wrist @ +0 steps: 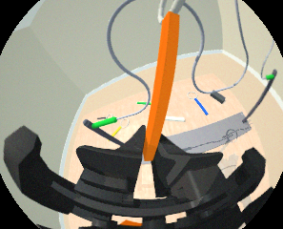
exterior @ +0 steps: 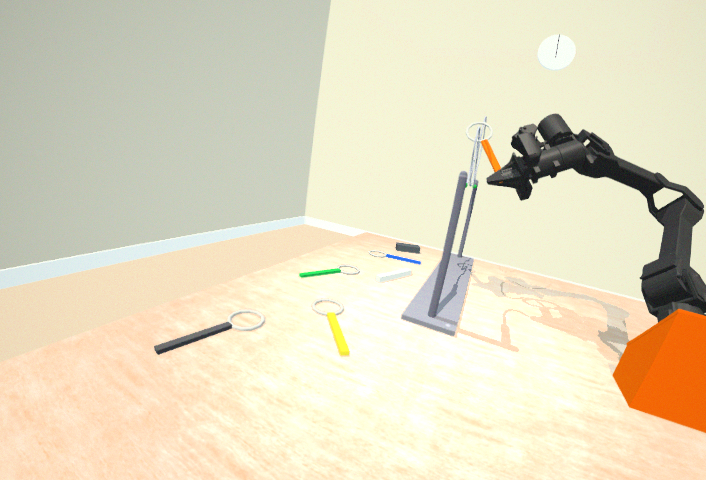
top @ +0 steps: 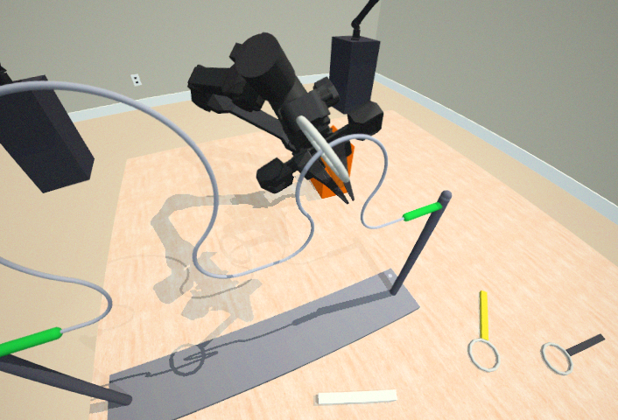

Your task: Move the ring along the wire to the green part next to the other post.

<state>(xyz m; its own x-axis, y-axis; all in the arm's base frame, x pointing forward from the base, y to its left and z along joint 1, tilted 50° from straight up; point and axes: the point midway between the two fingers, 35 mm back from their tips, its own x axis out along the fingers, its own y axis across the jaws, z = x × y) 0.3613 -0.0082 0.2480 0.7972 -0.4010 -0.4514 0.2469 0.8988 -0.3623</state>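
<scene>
The orange-handled ring lies 80 mm above my gripper tip, 50 mm to the right of it and 10 mm ahead of it. Also, from my gripper tip: yellow-handled ring 300 mm below, 250 mm to the left, 230 mm ahead; then white bar 290 mm below, 180 mm ahead, 60 mm to the right; then dark-handled ring 390 mm to the left, 360 mm ahead, 300 mm below.
</scene>
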